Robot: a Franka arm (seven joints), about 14 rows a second.
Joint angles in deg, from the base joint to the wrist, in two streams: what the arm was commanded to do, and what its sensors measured. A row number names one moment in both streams.
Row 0, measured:
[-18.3 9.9 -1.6 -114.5 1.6 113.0 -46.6]
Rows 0 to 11, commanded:
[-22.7 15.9 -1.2 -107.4 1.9 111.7 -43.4]
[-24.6 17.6 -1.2 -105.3 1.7 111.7 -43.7]
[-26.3 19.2 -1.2 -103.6 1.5 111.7 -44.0]
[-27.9 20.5 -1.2 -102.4 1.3 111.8 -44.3]
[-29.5 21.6 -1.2 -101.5 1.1 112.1 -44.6]
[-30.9 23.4 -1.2 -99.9 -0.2 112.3 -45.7]
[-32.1 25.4 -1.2 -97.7 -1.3 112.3 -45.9]
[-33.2 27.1 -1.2 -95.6 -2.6 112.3 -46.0]
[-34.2 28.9 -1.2 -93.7 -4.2 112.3 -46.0]
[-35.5 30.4 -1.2 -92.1 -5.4 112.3 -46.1]
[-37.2 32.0 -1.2 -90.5 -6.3 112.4 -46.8]
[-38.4 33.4 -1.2 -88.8 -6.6 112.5 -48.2]
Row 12, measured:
[-35.6 29.5 -2.0 -94.3 -5.2 113.2 -46.0]
